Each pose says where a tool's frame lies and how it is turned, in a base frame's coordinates. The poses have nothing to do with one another.
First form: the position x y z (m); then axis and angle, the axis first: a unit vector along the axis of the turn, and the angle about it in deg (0 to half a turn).
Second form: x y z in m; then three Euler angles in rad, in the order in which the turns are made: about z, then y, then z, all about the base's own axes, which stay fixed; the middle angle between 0 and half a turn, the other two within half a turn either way. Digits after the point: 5 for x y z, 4 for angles.
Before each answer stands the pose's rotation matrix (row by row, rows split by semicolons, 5 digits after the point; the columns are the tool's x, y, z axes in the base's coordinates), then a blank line. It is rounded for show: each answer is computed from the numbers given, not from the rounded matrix.
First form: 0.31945, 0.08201, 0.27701, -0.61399, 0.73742, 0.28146, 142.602
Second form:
-0.11796 -0.98342 0.13777; -0.64153 0.18137 0.74535; -0.75798 -0.00046 -0.65228

0.31945, 0.08201, 0.27701, -0.0006, 2.2814, 1.3880
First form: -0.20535, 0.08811, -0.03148, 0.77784, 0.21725, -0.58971, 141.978
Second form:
0.29390 0.66535 -0.68624; -0.06113 -0.70339 -0.70817; -0.95388 0.25008 -0.16606

-0.20535, 0.08811, -0.03148, 0.2564, 1.7376, -2.3405
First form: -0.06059, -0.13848, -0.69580, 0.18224, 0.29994, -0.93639, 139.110
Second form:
-0.69765 0.70895 -0.10331; -0.51699 -0.59799 -0.61248; -0.49599 -0.37389 0.78371

-0.06059, -0.13848, -0.69580, -0.6459, 0.6702, -1.7379
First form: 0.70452, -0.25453, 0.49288, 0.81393, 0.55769, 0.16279, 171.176
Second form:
0.32896 0.87750 0.34898; 0.92744 -0.36981 0.05564; 0.17788 0.30535 -0.93548

0.70452, -0.25453, 0.49288, 2.0983, 2.7804, 0.1581
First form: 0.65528, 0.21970, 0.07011, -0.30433, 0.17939, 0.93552, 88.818
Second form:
0.11133 -0.98879 -0.09948; 0.88186 0.05215 0.46863; -0.45819 -0.13990 0.87778

0.65528, 0.21970, 0.07011, -0.2964, 0.4996, 1.7800
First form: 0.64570, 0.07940, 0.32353, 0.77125, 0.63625, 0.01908, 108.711
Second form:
0.46485 0.63005 0.62206; 0.66619 0.21388 -0.71445; -0.58319 0.74652 -0.32031

0.64570, 0.07940, 0.32353, 0.9076, 1.8969, -0.8544
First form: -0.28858, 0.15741, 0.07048, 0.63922, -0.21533, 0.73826, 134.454
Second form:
-0.00557 -0.76102 0.64870; 0.29294 -0.62150 -0.72659; 0.95611 0.18598 0.22640

-0.28858, 0.15741, 0.07048, 2.9495, 1.3424, -0.8420
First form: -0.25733, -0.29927, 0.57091, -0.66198, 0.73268, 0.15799, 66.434
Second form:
0.66282 -0.43592 0.60880; -0.14629 0.72200 0.67625; -0.73435 -0.53730 0.41479

-0.25733, -0.29927, 0.57091, -0.6317, 1.1431, 0.8378
